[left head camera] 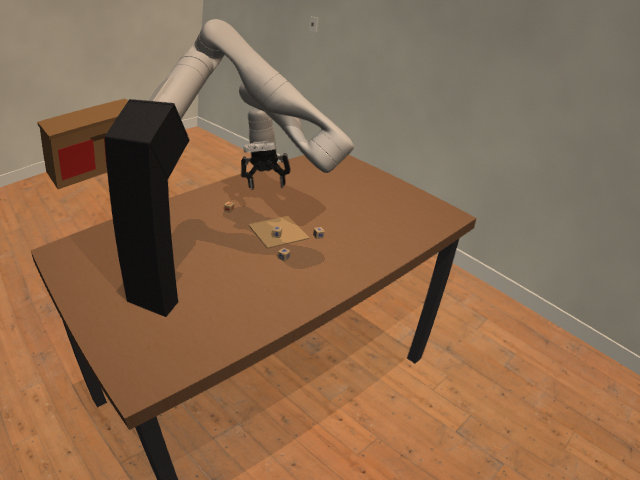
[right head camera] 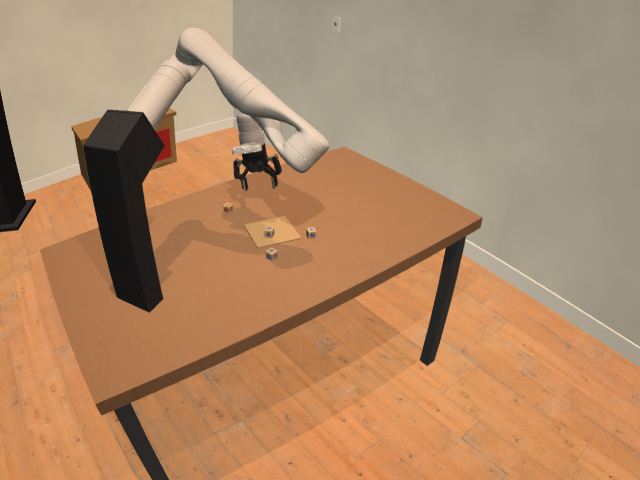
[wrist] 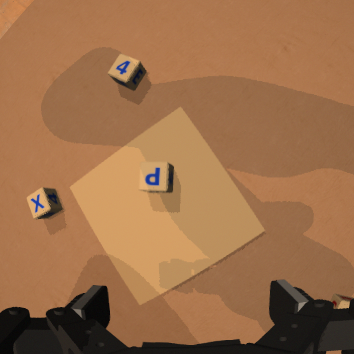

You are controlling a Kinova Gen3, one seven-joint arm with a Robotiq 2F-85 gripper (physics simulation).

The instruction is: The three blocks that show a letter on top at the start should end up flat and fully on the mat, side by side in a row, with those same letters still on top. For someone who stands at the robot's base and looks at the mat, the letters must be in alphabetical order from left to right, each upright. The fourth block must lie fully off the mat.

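Where they show: gripper, between the fingertips: (left head camera: 267, 187) (right head camera: 260, 188) (wrist: 189, 302); arm's base, origin of its link: (left head camera: 159, 119) (right head camera: 135, 127).
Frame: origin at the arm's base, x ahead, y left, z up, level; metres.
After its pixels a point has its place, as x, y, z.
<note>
A block with a blue P on top (left head camera: 277, 231) @(0.339, 0.159, -0.429) (right head camera: 268, 231) @(0.337, 0.160, -0.429) (wrist: 152, 176) @(0.341, 0.172, -0.425) lies flat on the tan mat (left head camera: 294, 237) @(0.391, 0.153, -0.451) (right head camera: 286, 238) @(0.390, 0.148, -0.451) (wrist: 215, 230) @(0.309, 0.234, -0.451); the P looks upside down in the wrist view. A block with a blue X on top (left head camera: 318, 233) @(0.460, 0.140, -0.436) (right head camera: 311, 233) @(0.464, 0.140, -0.436) (wrist: 38, 203) @(0.464, 0.154, -0.429) and a block with a blue 4 on top (left head camera: 283, 254) @(0.330, 0.046, -0.433) (right head camera: 271, 254) @(0.332, 0.043, -0.432) (wrist: 123, 68) @(0.335, 0.061, -0.429) lie off the mat. A block with red marks (left head camera: 228, 206) @(0.215, 0.342, -0.433) (right head camera: 227, 207) @(0.217, 0.341, -0.434) (wrist: 342, 301) @(0.221, 0.337, -0.430) lies off the mat, partly hidden in the wrist view; its top is unreadable. My gripper (left head camera: 267, 187) @(0.324, 0.257, -0.332) (right head camera: 259, 187) @(0.324, 0.257, -0.332) (wrist: 189, 302) @(0.324, 0.257, -0.332) is open and empty, above the table beyond the mat.
The black base post (left head camera: 142, 222) @(-0.047, -0.125, -0.193) (right head camera: 123, 222) @(-0.036, -0.132, -0.186) stands on the wooden table (left head camera: 232, 320) @(0.147, -0.176, -0.455) (right head camera: 222, 310) @(0.181, -0.153, -0.455) at the left. The arm arches over the table. A wooden cabinet (left head camera: 82, 117) (right head camera: 84, 129) stands on the floor behind the post.
</note>
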